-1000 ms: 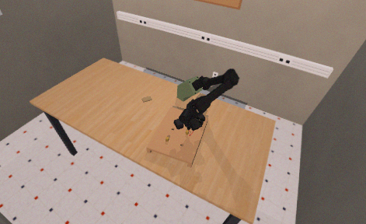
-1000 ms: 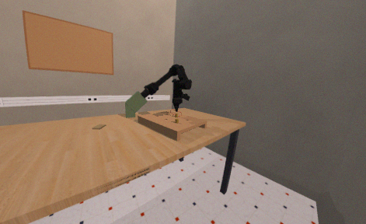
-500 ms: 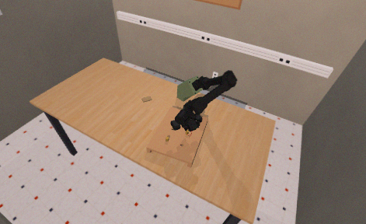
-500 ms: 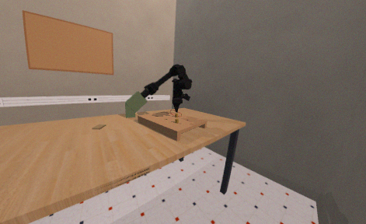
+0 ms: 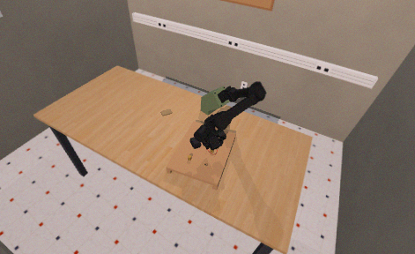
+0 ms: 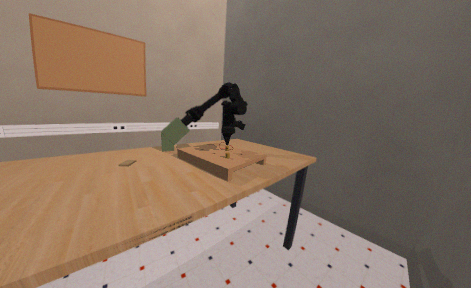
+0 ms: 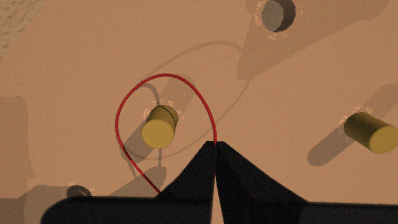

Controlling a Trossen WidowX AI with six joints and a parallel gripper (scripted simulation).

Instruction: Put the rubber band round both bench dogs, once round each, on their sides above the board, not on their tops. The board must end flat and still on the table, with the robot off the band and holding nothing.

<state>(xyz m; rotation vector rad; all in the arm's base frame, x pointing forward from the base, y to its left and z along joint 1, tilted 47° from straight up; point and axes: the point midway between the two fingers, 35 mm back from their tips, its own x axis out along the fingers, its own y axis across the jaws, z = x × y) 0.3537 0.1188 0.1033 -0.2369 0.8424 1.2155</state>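
My gripper is now 1 cm past the wooden board, 3 cm to the left of it and 9 cm above it. Also, from my hand: small tan piece 13 cm behind, 46 cm to the right, 12 cm below.
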